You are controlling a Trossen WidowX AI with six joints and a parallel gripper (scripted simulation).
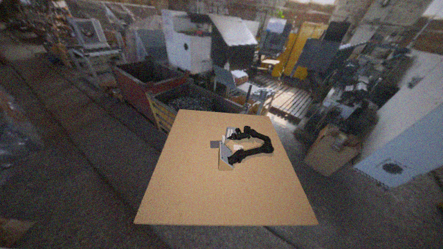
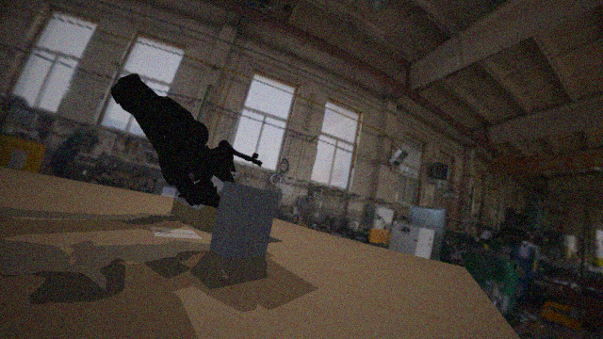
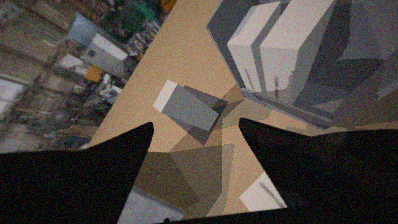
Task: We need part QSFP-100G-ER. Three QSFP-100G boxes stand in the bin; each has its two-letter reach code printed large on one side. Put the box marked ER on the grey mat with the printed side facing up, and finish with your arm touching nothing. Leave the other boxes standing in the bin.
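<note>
My gripper tip is now 11 cm to the right of the grey mat, 10 cm above it and 1 cm short of it. From my gripper tip the other things lie so: paper 11 cm to the right, 11 cm below, 5 cm behind.
</note>
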